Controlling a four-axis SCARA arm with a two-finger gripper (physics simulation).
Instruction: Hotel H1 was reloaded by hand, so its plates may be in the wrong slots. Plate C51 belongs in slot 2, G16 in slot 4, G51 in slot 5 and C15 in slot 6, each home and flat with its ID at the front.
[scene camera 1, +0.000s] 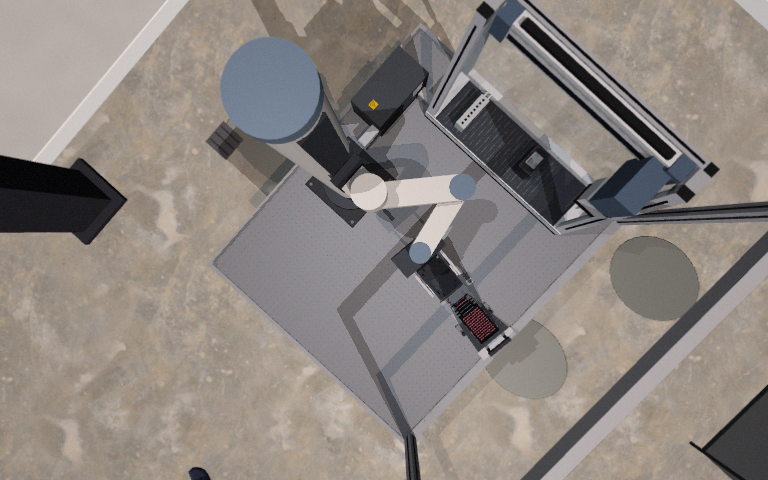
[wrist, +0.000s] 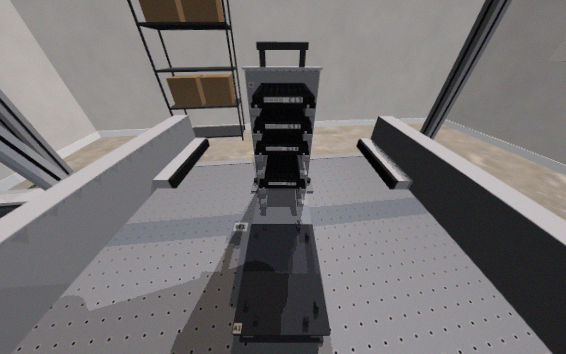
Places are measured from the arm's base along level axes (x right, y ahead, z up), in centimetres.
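Pixels of known places: gripper, fingertip midpoint: (scene camera 1: 446, 284) (wrist: 283, 130).
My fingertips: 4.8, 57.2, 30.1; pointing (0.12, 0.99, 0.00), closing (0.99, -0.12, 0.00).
Behind a point stands the place of what it marks, as x, y, z.
My gripper (scene camera 1: 440, 276) {4.8, 57.2, 30.1} (wrist: 283, 130) {4.8, 57.2, 30.1} is open, with nothing between its wide-set fingers, in front of hotel H1 (scene camera 1: 485, 353) {13.3, 83.6, 32.3} (wrist: 280, 75) {7.4, 82.4, 30.9}. In the wrist view the hotel holds plate C15 (wrist: 283, 100) {6.4, 69.8, 29.2} at the top, by the 6 mark, then G51 (wrist: 283, 126) {6.4, 69.8, 25.7}, G16 (wrist: 283, 149) {6.4, 69.8, 22.1} and a lowest plate (wrist: 282, 183) {6.3, 69.8, 15.2} whose label is too small to read surely. A larger gap with rails separates G16 from the lowest plate. All look flat, IDs facing front. In the scene view a plate with red wells (scene camera 1: 478, 323) {7.2, 75.8, 29.1} shows from above.
The dark pegged nest A1 (wrist: 282, 280) {4.7, 56.8, 7.3} lies on the perforated table (wrist: 400, 260) {29.0, 59.4, 1.3} in front of the hotel, below the gripper. A framed gantry (scene camera 1: 600, 84) {-65.2, 44.6, 52.1} with a dark deck stands at upper right, and a black box (scene camera 1: 390, 84) {-40.9, -12.3, 12.8} stands behind the arm.
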